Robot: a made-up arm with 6 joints.
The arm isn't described. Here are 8 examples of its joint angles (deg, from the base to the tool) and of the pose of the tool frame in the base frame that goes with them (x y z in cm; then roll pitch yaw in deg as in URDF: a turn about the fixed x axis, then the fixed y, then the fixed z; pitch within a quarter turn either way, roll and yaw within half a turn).
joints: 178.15 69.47 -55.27 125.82 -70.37 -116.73
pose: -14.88 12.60 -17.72 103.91 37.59 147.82
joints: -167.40 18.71 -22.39 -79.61 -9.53 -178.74
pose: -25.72 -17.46 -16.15 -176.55 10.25 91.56
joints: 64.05 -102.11 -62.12 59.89 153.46 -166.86
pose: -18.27 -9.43 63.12 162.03 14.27 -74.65
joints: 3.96 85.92 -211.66 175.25 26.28 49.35
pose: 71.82 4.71 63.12 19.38 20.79 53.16
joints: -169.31 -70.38 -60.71 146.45 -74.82 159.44
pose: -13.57 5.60 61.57 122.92 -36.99 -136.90
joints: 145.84 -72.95 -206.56 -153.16 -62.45 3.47
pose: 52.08 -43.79 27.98 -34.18 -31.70 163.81
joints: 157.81 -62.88 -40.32 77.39 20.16 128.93
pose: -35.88 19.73 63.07 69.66 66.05 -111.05
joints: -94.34 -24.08 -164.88 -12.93 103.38 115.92
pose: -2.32 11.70 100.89 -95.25 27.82 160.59
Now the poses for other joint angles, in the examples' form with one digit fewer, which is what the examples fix.
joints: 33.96 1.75 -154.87 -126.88 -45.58 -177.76
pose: 15.2 25.3 91.7 -42.4 -54.3 -58.4
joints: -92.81 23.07 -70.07 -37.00 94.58 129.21
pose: -10.7 -55.8 2.7 151.7 -53.2 166.1
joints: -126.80 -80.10 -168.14 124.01 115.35 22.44
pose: 57.5 55.6 31.5 133.2 -23.5 17.0
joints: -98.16 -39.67 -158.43 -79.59 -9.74 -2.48
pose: 17.4 40.8 95.7 -18.7 11.7 -3.7
